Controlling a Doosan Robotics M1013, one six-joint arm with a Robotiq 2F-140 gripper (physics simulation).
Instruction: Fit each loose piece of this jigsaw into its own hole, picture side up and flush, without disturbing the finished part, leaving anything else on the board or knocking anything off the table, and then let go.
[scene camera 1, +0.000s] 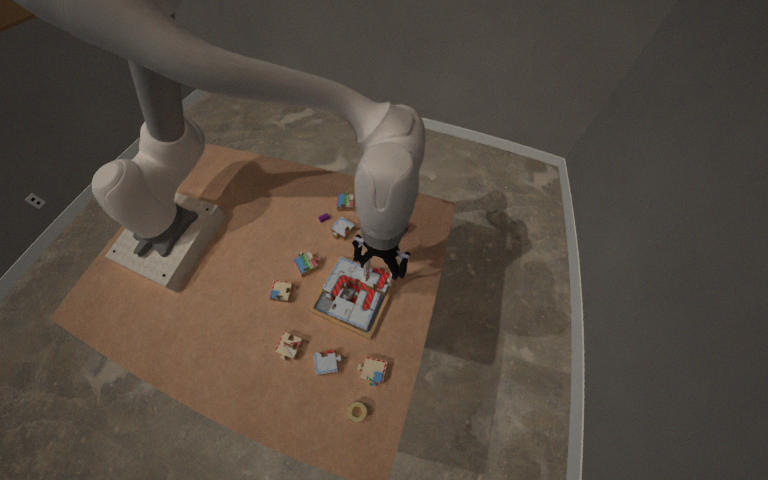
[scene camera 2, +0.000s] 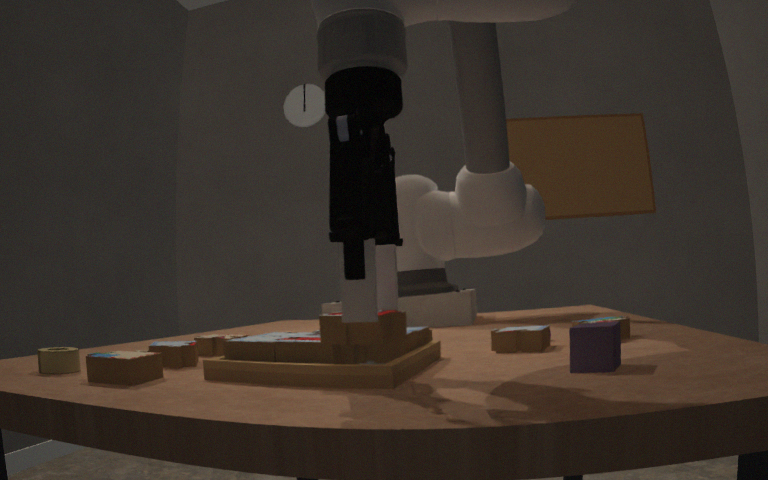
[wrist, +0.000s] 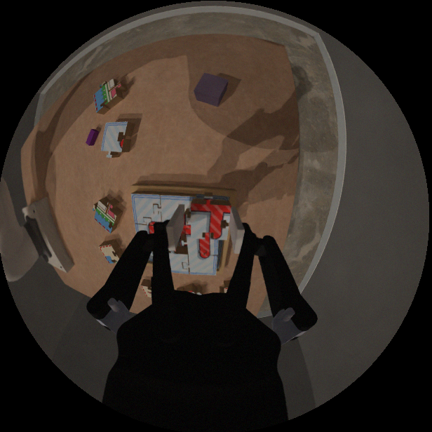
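Note:
My gripper (scene camera 1: 382, 276) (scene camera 2: 372, 314) (wrist: 206, 214) is shut on a red-striped jigsaw piece (scene camera 2: 362, 338) (wrist: 214, 209), picture side up, at a corner of the board. The piece stands higher than the finished part beside it and looks about level; its underside is hidden. The jigsaw board (scene camera 1: 370, 333) (scene camera 2: 300, 374) (wrist: 175, 189) has a wooden rim, with a gap near its middle and another at its left corner in the first scene view. Loose pieces lie around it: a pale blue one (scene camera 1: 343, 226) (scene camera 2: 519, 339) (wrist: 114, 136), a green and blue one (scene camera 1: 306, 264) (wrist: 105, 216) and several others.
A dark purple cube (scene camera 2: 593, 348) (wrist: 211, 90) stands beyond the board in the wrist view. A small purple block (scene camera 1: 323, 217) (wrist: 92, 137) lies near the loose pieces. A yellowish ring (scene camera 1: 357, 420) (scene camera 2: 58, 363) lies near the table edge. The robot's base (scene camera 1: 195, 249) stands at the left.

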